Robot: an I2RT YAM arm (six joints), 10 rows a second.
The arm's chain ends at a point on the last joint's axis. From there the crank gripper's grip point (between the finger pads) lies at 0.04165 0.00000 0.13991 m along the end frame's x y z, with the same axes.
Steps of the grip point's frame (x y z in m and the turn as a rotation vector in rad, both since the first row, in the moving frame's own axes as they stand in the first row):
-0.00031, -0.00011, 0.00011, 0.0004, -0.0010, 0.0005
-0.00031, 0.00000, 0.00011, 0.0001, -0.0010, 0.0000
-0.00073, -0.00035, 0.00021, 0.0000, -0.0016, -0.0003
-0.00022, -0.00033, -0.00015, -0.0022, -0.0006, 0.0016
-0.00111, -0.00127, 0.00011, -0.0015, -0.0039, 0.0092
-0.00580, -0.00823, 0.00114, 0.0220, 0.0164, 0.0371
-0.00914, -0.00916, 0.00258, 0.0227, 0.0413, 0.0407
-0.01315, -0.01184, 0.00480, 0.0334, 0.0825, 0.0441
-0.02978, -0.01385, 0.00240, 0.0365, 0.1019, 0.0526
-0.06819, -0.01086, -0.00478, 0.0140, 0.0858, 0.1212
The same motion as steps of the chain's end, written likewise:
-0.00017, -0.00007, 0.00007, 0.0004, -0.0010, 0.0005
-0.00017, 0.00001, 0.00007, 0.0001, -0.0010, 0.0000
-0.00051, -0.00034, 0.00014, 0.0000, -0.0016, -0.0003
-0.00014, -0.00070, -0.00017, -0.0022, -0.0006, 0.0016
-0.00056, -0.00186, -0.00005, -0.0015, -0.0039, 0.0092
-0.00812, -0.00675, 0.00186, 0.0220, 0.0164, 0.0371
-0.01491, -0.00782, 0.00444, 0.0227, 0.0413, 0.0407
-0.02459, -0.00932, 0.00875, 0.0334, 0.0825, 0.0441
-0.04386, -0.01139, 0.00741, 0.0365, 0.1019, 0.0526
-0.07981, -0.01469, -0.00073, 0.0140, 0.0858, 0.1212

